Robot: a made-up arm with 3 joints. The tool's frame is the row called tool.
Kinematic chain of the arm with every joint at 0, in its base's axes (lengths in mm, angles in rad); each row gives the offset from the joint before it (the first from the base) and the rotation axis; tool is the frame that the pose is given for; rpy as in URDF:
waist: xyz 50 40 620 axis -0.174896 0.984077 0.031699
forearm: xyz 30 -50 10 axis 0.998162 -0.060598 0.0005
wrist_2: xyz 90 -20 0 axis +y
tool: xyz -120 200 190 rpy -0.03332 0.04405 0.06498
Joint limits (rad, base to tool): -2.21..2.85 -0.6..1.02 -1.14..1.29
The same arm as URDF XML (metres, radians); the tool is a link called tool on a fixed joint. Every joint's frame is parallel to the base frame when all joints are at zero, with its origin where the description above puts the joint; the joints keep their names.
<robot name="arm">
  <joint name="waist" type="revolute">
    <parent link="base"/>
    <child link="link1"/>
    <origin xyz="0.05 0.04 0.62"/>
    <axis xyz="-0.174896 0.984077 0.031699"/>
    <limit lower="-2.21" upper="2.85"/>
  </joint>
  <joint name="forearm" type="revolute">
    <parent link="link1"/>
    <child link="link2"/>
    <origin xyz="0.03 -0.05 0.01"/>
    <axis xyz="0.998162 -0.060598 0.0005"/>
    <limit lower="-0.6" upper="1.02"/>
  </joint>
  <joint name="wrist_2" type="revolute">
    <parent link="link2"/>
    <child link="link3"/>
    <origin xyz="0.09 -0.02 0"/>
    <axis xyz="0 1 0"/>
    <limit lower="-1.14" upper="1.29"/>
  </joint>
  <joint name="tool_joint" type="fixed">
    <parent link="link3"/>
    <child link="tool"/>
    <origin xyz="-0.12 0.2 0.19" rpy="-0.0333 0.044 0.065"/>
  </joint>
  <link name="base"/>
  <link name="link1"/>
  <link name="link2"/>
  <link name="link3"/>
  <link name="tool"/>
</robot>

